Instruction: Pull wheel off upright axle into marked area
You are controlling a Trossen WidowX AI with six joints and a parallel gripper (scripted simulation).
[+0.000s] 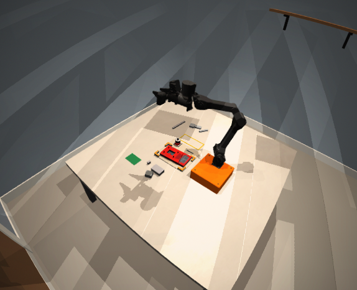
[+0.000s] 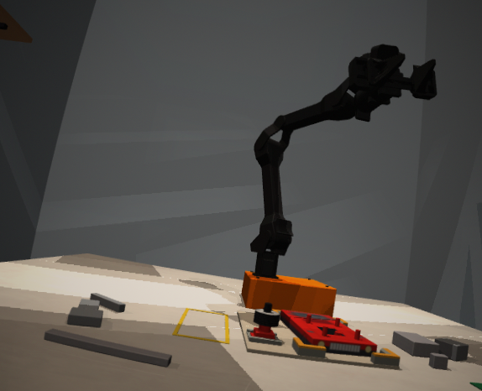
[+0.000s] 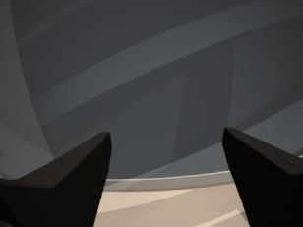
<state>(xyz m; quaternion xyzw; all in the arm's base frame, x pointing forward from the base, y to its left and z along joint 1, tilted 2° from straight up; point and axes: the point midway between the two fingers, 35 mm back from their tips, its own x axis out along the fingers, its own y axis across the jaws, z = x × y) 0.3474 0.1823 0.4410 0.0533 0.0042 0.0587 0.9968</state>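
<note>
Right now the wheel is 10 mm behind my gripper tip, 210 mm to the right of it and 480 mm below it. Round my gripper tip: long grey bar 130 mm ahead, 400 mm to the right, 520 mm below; black axle 10 mm behind, 210 mm to the right, 490 mm below; green patch 120 mm ahead, 120 mm to the left, 520 mm below.
</note>
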